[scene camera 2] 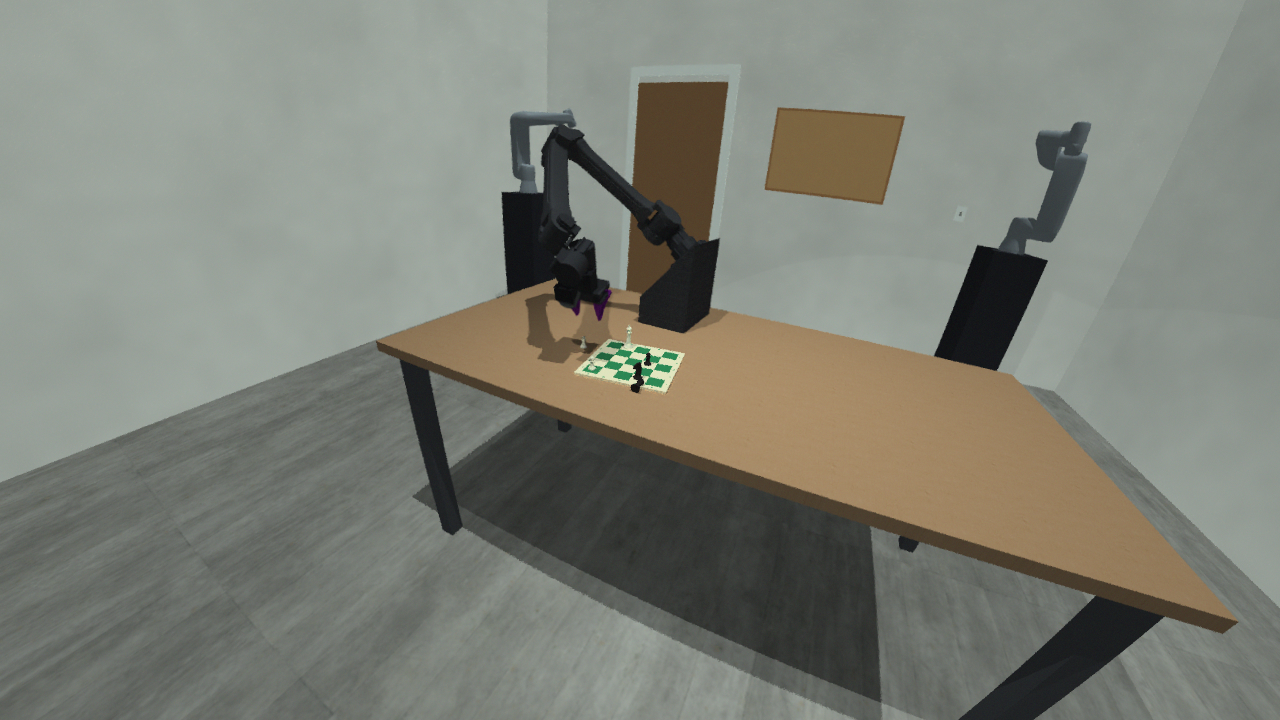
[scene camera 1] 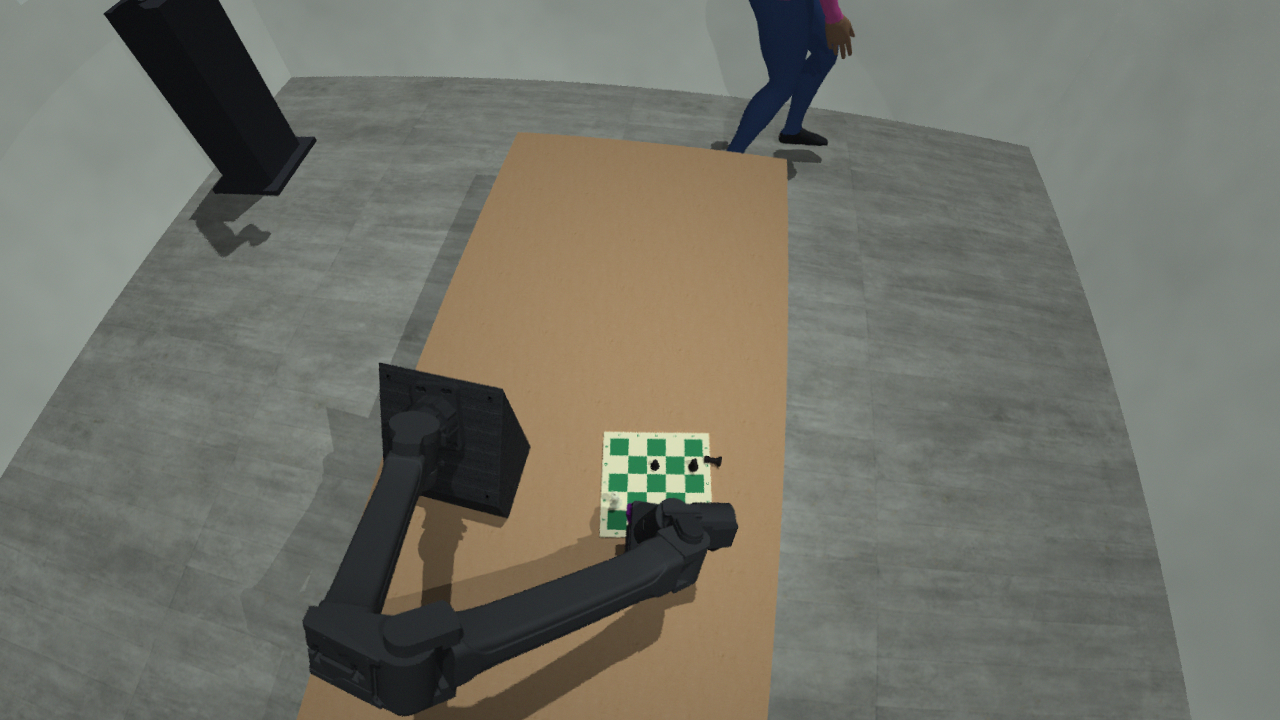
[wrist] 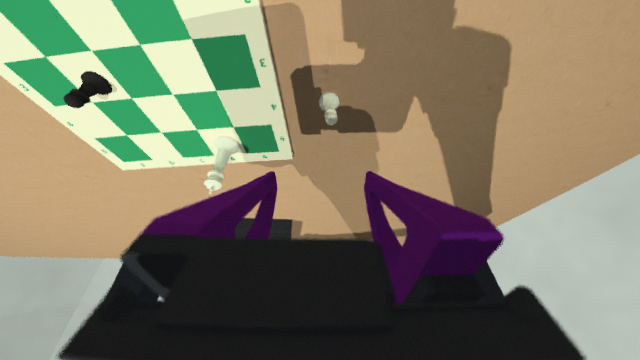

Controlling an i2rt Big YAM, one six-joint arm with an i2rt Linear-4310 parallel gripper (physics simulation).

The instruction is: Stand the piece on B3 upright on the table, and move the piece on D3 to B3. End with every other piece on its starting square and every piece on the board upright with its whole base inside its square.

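Frame: origin at the arm's base, x ahead, y left, z up, level; millimetres.
Where they show: gripper, fingertip midpoint: (scene camera 2: 588, 316) (scene camera 1: 632, 545) (wrist: 320, 179); arm's base at its link origin: (scene camera 2: 690, 256) (scene camera 1: 440, 413).
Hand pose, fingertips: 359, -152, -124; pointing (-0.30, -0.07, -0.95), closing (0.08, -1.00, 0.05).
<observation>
Each offset is from my fingertips to the top centre of the thing, as dx, dy, dz.
A white pawn-like piece @[+6, -11, -55] (scene camera 2: 583, 343) (wrist: 330, 107) stands upright on the table, beside the A side of the board @[+28, +145, -80] (scene camera 1: 605, 474) (scene camera 2: 674, 350) (wrist: 277, 117). A black piece @[+21, +180, -49] (scene camera 1: 655, 464) (scene camera 2: 647, 359) (wrist: 87, 90) stands on D3. B3 is bare in the wrist view. A tall white piece @[-46, +96, -17] (scene camera 1: 613, 501) (scene camera 2: 629, 336) (wrist: 220, 162) stands on B5. Another black piece @[+99, +187, -41] (scene camera 1: 692, 465) (scene camera 2: 638, 368) stands on D1. A small white piece @[+112, +76, -49] (scene camera 2: 591, 364) is on A1. My gripper (scene camera 2: 588, 313) (wrist: 320, 179) is open and empty, above the table past the A side; the arm hides its fingertips in scene camera 1.
A further black piece @[+136, +205, -65] (scene camera 1: 713, 461) (scene camera 2: 636, 386) appears to lie on its side at the board's edge by D1. The arm's black base (scene camera 1: 465, 447) (scene camera 2: 680, 291) stands at the table edge. A person (scene camera 1: 787, 62) is beyond the table's far end in scene camera 1.
</observation>
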